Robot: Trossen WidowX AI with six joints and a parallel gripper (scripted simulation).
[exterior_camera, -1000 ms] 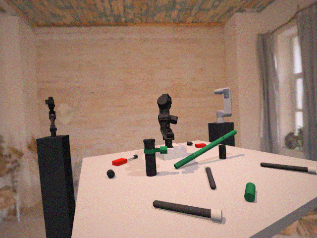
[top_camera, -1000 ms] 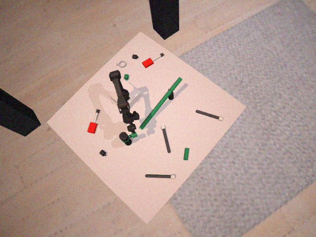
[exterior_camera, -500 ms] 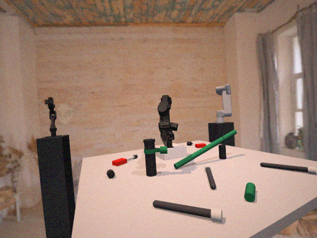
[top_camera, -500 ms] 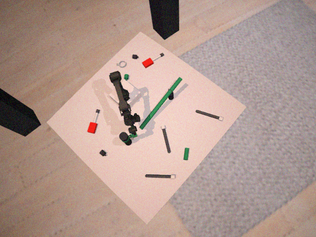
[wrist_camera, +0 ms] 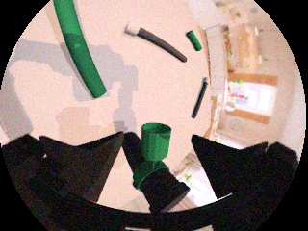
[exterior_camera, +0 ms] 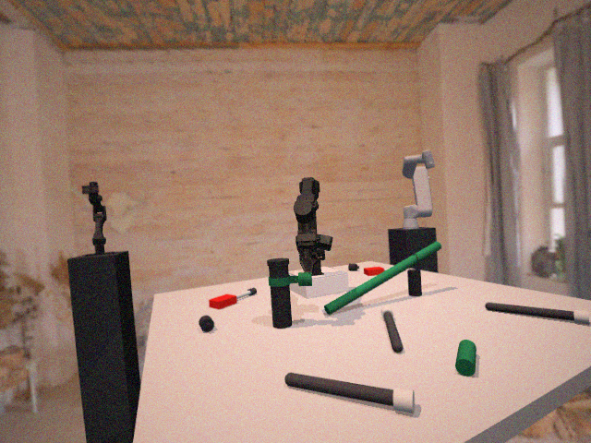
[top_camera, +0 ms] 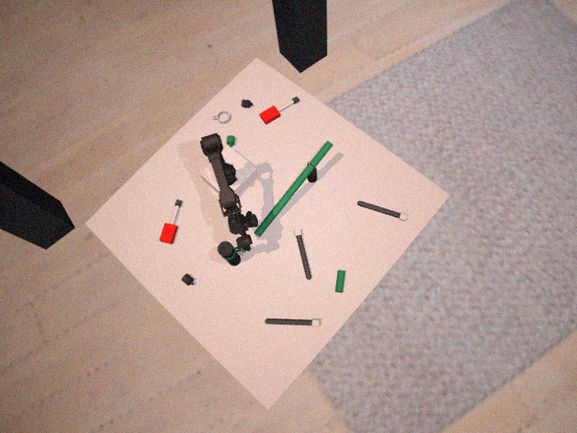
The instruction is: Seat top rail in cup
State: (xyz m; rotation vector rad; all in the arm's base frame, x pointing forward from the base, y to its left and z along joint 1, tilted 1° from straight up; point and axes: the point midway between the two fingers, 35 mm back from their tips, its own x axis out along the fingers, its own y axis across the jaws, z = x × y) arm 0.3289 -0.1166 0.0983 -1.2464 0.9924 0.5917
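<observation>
Now: the green brace band 10 mm behind my gripper tip, 50 mm to the right of it and 10 mm below it. From my gripper tip the other things lie so: short green cylinder: 360 mm ahead, 230 mm to the left, 130 mm below; then loop cap: 120 mm behind, 450 mm to the left, 50 mm below.
</observation>
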